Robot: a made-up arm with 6 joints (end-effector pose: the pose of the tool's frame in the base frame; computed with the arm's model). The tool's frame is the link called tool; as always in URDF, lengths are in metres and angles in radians.
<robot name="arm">
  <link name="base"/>
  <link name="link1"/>
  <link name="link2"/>
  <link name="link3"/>
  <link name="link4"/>
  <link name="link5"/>
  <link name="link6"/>
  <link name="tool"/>
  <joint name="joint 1" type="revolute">
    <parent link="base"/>
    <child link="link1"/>
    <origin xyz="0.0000 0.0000 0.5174" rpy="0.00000 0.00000 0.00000"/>
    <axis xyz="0 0 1"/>
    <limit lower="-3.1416" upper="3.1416"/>
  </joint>
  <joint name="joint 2" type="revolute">
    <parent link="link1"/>
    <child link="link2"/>
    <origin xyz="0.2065 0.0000 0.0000" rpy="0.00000 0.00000 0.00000"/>
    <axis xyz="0 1 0"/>
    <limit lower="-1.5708" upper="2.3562"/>
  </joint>
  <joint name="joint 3" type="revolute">
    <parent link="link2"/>
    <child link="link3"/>
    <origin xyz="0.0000 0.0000 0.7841" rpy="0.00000 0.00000 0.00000"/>
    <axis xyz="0 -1 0"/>
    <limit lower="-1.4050" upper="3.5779"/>
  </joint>
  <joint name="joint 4" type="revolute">
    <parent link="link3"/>
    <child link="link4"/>
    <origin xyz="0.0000 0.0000 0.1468" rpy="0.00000 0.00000 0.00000"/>
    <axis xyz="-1 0 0"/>
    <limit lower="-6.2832" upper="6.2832"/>
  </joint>
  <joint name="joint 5" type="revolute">
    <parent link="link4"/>
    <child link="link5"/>
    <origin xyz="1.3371 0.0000 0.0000" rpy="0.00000 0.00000 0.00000"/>
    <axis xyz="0 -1 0"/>
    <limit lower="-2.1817" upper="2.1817"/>
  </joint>
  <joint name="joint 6" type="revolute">
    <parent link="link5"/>
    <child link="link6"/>
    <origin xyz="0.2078 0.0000 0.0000" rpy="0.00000 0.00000 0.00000"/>
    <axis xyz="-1 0 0"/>
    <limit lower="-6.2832" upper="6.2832"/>
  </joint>
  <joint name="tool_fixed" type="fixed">
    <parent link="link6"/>
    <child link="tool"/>
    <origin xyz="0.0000 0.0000 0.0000" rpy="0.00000 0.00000 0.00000"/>
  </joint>
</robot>
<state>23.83 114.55 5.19 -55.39 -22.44 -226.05</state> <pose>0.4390 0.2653 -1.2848 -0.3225 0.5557 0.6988 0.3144</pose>
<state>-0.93 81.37 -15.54 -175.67 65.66 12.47</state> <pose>0.7685 -0.0268 -0.7723 0.1475 0.1162 -0.9812 0.0446</pose>
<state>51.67 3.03 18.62 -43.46 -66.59 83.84</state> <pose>0.8975 1.3468 1.6900 -0.3761 -0.0321 0.7566 0.5340</pose>
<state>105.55 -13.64 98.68 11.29 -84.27 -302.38</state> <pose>0.1576 -0.4153 2.5568 -0.1430 -0.4600 0.5572 0.6764</pose>
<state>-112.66 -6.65 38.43 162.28 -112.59 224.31</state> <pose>-0.3506 -0.6882 2.4192 0.6946 0.5185 0.4343 0.2452</pose>
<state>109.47 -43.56 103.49 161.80 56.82 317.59</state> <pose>0.4625 -1.4712 1.8902 -0.0575 -0.7695 -0.1634 0.6148</pose>
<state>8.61 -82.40 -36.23 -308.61 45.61 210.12</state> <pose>0.2626 0.1571 1.8564 0.5044 -0.1327 0.6661 0.5332</pose>
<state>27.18 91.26 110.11 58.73 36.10 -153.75</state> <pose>2.0398 1.1651 1.1855 0.6296 0.1319 0.5490 0.5337</pose>
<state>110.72 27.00 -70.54 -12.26 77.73 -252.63</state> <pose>-0.2156 0.6919 -0.1986 -0.6012 -0.5407 0.5226 0.2703</pose>
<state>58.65 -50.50 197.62 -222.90 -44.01 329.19</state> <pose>-0.2897 -0.6644 -0.4574 -0.8678 0.0663 0.4904 0.0442</pose>
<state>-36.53 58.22 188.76 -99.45 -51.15 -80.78</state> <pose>-0.0757 0.2548 1.9329 0.3543 0.0725 0.6848 0.6327</pose>
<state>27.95 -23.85 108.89 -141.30 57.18 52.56</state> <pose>-0.9224 -0.6130 2.2921 0.7944 -0.3710 0.4346 0.2056</pose>
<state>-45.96 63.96 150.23 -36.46 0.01 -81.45</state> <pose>0.6013 -0.6218 2.4128 0.4379 -0.5688 0.3924 0.5751</pose>
